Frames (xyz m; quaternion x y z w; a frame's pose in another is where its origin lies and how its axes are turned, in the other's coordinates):
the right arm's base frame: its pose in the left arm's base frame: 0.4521 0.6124 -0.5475 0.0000 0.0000 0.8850 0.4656
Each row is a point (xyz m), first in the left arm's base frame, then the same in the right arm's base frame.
Working: the left arm's base frame: its pose in the right arm's base frame: -0.2486 0.7195 0.5475 0.0000 0.0000 -0.8850 0.4656

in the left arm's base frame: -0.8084 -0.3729 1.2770
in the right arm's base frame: -0.0980 1.5969 1.8245
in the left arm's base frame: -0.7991 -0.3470 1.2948
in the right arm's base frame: -0.0819 1.5746 1.8423
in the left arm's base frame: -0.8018 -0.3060 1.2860
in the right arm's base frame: -0.0466 1.5536 1.8335
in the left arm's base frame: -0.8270 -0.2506 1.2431
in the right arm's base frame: 0.0133 1.5429 1.7906
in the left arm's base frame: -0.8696 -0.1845 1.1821
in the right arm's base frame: 0.0919 1.5406 1.7296
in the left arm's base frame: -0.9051 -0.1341 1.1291
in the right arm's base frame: 0.1536 1.5413 1.6766
